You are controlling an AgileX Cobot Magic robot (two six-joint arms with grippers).
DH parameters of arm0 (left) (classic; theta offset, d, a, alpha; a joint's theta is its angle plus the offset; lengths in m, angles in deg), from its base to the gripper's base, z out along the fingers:
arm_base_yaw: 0 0.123 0 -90
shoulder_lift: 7.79 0 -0.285 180
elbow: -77.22 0 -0.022 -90
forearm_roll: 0 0.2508 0 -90
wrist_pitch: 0 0 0.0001 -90
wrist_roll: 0 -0.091 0 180
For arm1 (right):
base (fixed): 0 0 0 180
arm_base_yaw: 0 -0.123 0 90
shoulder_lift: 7.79 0 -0.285 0
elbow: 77.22 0 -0.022 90
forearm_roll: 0 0.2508 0 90
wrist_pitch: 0 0 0.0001 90
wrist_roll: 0 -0.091 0 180
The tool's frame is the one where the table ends.
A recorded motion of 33 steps. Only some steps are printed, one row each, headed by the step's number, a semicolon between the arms.
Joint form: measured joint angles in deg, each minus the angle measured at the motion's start. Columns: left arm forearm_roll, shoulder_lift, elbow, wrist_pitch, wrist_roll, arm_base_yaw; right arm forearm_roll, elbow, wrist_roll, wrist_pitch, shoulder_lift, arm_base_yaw.
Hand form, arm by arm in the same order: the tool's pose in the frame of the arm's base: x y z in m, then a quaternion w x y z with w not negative. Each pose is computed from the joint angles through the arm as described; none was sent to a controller.
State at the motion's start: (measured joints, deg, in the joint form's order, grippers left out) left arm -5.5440 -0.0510 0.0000 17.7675 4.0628 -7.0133; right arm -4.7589 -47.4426 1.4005 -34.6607 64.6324 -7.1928
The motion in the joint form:
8: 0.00 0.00 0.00 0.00 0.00 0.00; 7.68 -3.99 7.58 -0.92 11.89 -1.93
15: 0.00 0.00 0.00 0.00 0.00 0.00; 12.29 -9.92 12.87 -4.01 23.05 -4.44
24: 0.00 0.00 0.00 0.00 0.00 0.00; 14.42 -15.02 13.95 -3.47 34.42 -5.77
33: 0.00 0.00 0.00 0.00 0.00 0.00; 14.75 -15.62 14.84 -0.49 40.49 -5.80
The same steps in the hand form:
8: 0.0535 -0.0093 0.1853 0.61685 -0.00666 0.78064 -0.10028; 0.2623 0.0449 0.2659 0.29492 -0.13503 0.94571 0.02065
15: 0.0535 -0.0093 0.1853 0.61685 -0.00666 0.78064 -0.10028; 0.2956 0.0685 0.2379 0.22559 -0.17822 0.95666 0.04634
24: 0.0535 -0.0093 0.1853 0.61685 -0.00666 0.78064 -0.10028; 0.3288 0.0854 0.1984 0.17661 -0.18555 0.96482 0.05917
33: 0.0535 -0.0093 0.1853 0.61685 -0.00666 0.78064 -0.10028; 0.3414 0.0881 0.1658 0.15560 -0.18780 0.96818 0.05615

